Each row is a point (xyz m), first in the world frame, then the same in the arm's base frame.
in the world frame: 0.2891 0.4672 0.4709
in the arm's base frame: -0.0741 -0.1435 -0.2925
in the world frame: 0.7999 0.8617 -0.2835
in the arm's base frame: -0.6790 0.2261 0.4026
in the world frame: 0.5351 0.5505 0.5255
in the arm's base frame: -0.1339 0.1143 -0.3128
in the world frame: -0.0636 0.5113 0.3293
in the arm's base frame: 0.0475 -0.4527 -0.1028
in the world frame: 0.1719 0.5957 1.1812
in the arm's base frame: 0.5338 0.0495 -0.6502
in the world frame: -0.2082 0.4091 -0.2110
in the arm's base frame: -0.2870 -0.7913 0.2083
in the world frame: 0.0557 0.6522 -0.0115
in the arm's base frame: -0.1817 -0.3945 0.2043
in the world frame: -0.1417 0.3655 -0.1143
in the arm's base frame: -0.2795 -0.7282 0.1004
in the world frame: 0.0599 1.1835 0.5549
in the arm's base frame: 0.4553 0.0496 0.2125
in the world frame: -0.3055 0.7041 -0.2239
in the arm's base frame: -0.0995 -0.7291 0.4483
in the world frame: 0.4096 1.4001 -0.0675
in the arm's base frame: -0.0562 0.2428 0.7200
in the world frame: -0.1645 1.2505 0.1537
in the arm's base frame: 0.3409 -0.2264 0.5682
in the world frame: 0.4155 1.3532 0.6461
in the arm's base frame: 0.4010 0.4504 0.2107
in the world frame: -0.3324 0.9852 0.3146
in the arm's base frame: 0.4154 -0.4422 0.2992
